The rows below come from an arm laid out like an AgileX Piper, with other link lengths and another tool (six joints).
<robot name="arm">
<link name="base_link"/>
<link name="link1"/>
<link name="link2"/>
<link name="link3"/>
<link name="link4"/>
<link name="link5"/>
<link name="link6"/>
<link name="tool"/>
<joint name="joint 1" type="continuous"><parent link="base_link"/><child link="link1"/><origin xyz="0.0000 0.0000 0.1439" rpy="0.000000 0.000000 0.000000"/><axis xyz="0 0 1"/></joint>
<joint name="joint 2" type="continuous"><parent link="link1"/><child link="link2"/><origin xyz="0.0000 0.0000 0.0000" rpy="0.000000 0.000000 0.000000"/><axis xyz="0 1 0"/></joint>
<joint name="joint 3" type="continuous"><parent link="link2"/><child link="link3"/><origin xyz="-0.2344 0.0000 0.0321" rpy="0.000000 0.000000 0.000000"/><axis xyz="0 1 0"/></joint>
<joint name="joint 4" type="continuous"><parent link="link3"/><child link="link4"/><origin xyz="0.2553 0.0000 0.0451" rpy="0.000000 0.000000 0.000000"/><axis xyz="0.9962 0 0.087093"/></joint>
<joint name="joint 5" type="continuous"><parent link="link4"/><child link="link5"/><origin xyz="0.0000 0.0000 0.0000" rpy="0.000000 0.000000 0.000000"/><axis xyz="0 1 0"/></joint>
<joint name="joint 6" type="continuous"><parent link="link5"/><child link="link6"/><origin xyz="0.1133 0.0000 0.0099" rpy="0.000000 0.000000 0.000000"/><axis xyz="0.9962 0 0.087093"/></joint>
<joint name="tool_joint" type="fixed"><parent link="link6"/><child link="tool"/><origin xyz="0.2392 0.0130 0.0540" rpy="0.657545 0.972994 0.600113"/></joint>
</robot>
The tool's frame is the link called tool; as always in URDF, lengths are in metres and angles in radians. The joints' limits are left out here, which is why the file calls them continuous.
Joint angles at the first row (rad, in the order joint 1, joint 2, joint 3, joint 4, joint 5, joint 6):
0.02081 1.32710 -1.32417 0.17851 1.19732 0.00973
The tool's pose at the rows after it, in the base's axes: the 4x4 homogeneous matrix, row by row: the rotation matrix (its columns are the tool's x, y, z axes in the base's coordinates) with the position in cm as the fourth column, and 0 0 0 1 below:
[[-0.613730, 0.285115, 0.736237, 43.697], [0.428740, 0.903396, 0.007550, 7.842], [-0.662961, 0.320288, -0.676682, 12.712], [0, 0, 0, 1]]
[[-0.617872, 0.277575, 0.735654, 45.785], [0.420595, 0.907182, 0.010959, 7.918], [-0.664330, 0.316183, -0.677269, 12.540], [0, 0, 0, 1]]
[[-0.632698, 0.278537, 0.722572, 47.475], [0.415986, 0.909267, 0.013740, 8.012], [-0.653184, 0.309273, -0.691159, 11.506], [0, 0, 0, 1]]
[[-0.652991, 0.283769, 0.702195, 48.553], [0.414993, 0.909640, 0.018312, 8.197], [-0.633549, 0.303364, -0.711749, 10.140], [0, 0, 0, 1]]
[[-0.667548, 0.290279, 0.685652, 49.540], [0.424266, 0.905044, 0.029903, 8.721], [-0.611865, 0.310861, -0.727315, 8.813], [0, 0, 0, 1]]
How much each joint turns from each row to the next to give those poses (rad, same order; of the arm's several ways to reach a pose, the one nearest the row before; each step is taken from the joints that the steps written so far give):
0.00001 0.09134 -0.09220 0.00000 0.00001 0.00001
0.00000 0.09148 -0.08902 0.00000 -0.00002 -0.00973
0.00000 0.09528 -0.07968 0.00092 0.00438 -0.00524
-0.00002 0.08309 -0.06488 0.00399 0.01121 -0.00197
0.00000 0.07175 -0.04910 0.01601 0.00000 0.00000

